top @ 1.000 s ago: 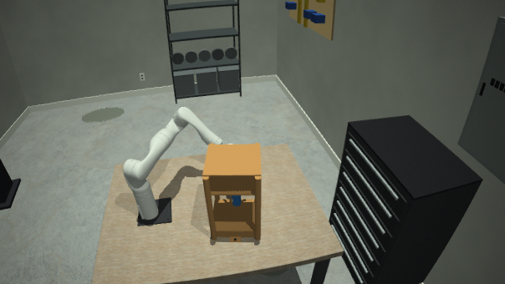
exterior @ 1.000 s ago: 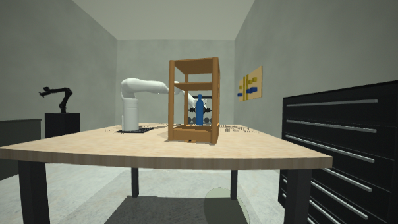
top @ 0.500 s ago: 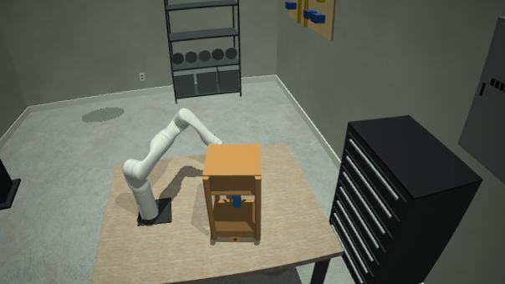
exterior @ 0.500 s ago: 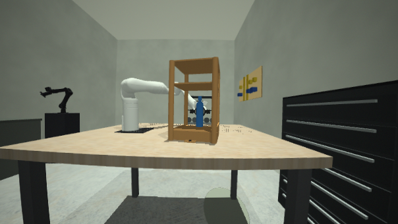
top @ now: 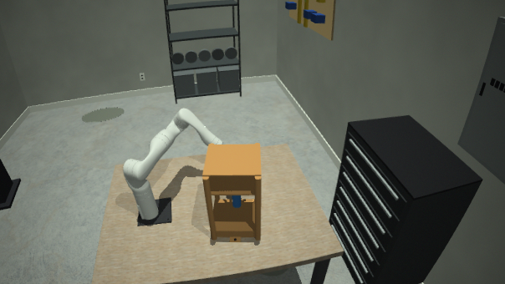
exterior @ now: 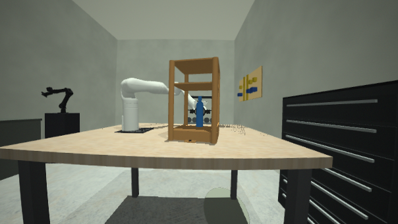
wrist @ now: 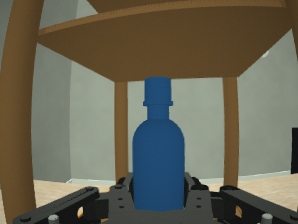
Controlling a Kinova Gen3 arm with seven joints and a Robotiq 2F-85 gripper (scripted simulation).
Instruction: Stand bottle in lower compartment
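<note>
My gripper is now 30 mm below the blue bottle. From my hand the other things lie so: wooden shelving unit (20 mm behind, 60 mm to the right, 50 mm above).
</note>
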